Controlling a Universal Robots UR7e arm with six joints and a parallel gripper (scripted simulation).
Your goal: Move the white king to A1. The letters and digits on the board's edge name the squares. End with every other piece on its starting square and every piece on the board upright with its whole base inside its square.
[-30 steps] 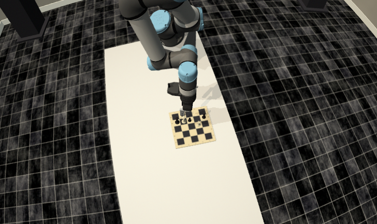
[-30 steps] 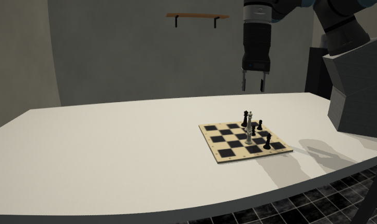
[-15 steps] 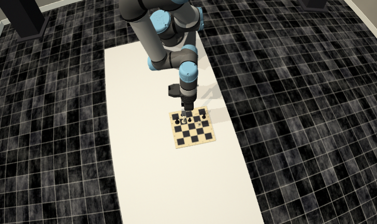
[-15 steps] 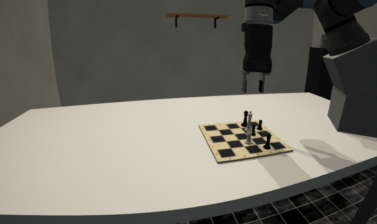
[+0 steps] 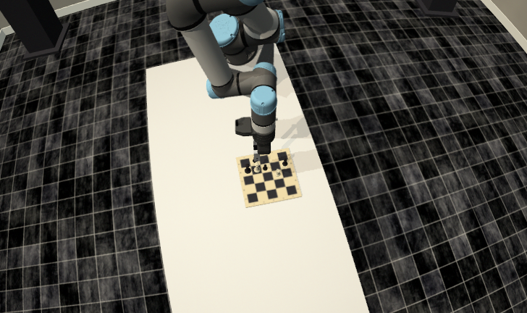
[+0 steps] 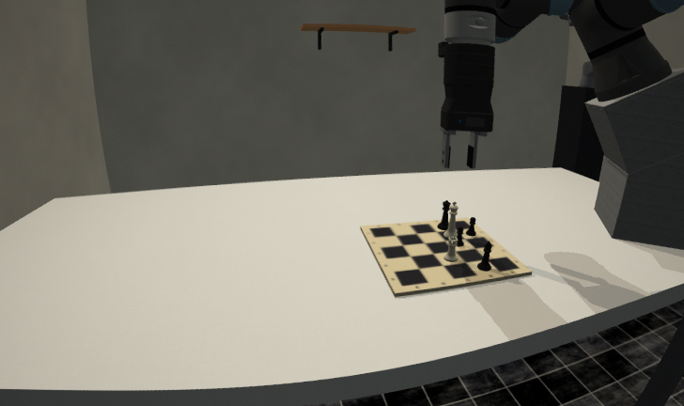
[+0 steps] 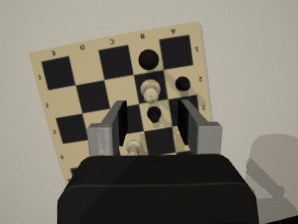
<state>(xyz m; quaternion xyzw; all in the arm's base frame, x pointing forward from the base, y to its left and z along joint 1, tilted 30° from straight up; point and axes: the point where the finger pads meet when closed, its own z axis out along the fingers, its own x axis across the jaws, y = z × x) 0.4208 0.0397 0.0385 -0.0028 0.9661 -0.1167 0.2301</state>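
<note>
My gripper is now 11 cm above the white king. From my hand the other things lie so: chessboard 14 cm below, 4 cm to the left, 3 cm ahead.
</note>
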